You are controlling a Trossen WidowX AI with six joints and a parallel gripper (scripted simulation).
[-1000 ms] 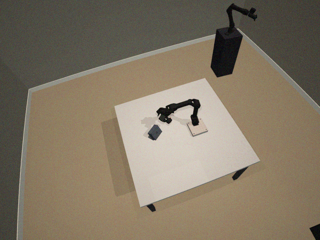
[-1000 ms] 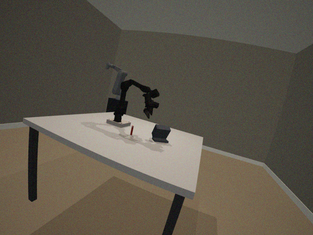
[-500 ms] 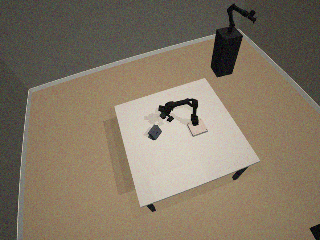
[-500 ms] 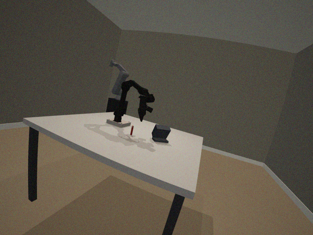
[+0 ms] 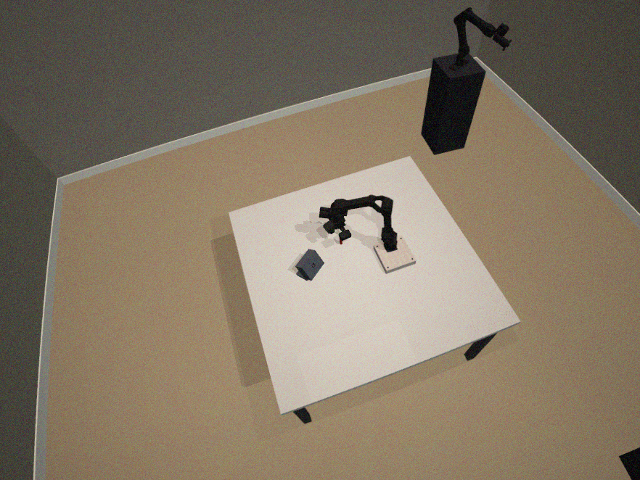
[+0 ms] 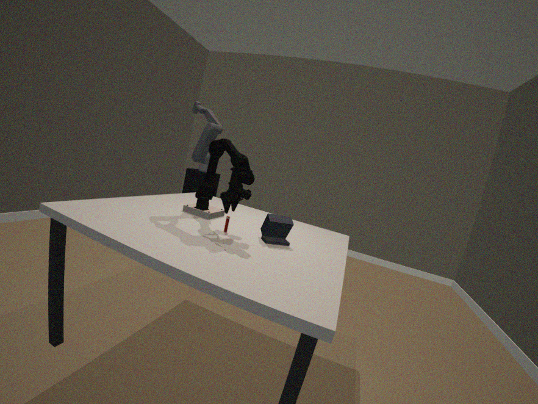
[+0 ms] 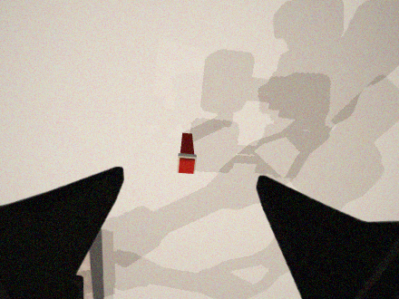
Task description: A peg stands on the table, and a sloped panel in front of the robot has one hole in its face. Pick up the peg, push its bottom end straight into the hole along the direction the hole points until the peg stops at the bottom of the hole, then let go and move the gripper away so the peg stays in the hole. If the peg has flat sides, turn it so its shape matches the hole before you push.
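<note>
The red square-sided peg is 50 mm below my gripper tip. Round my gripper tip: sloped panel: 210 mm ahead, 130 mm to the left, 30 mm below.
</note>
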